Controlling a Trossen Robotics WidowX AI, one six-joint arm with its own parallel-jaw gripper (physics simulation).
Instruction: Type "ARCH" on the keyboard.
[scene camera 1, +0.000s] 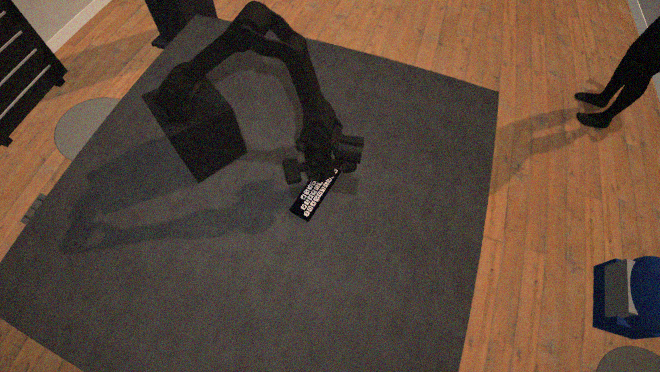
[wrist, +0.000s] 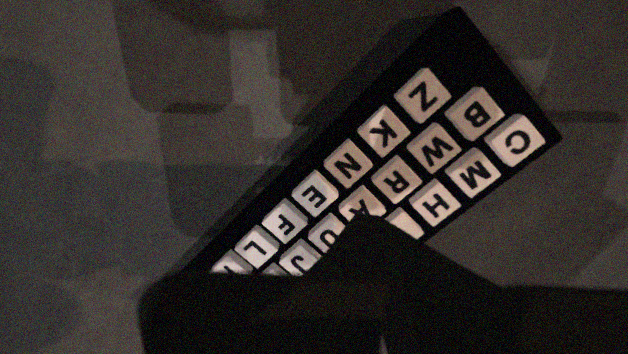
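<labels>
The gripper (wrist: 364, 226) is 11 cm from the lens, while a black keyboard (wrist: 449, 108) sits 12 cm from the lens.
</labels>
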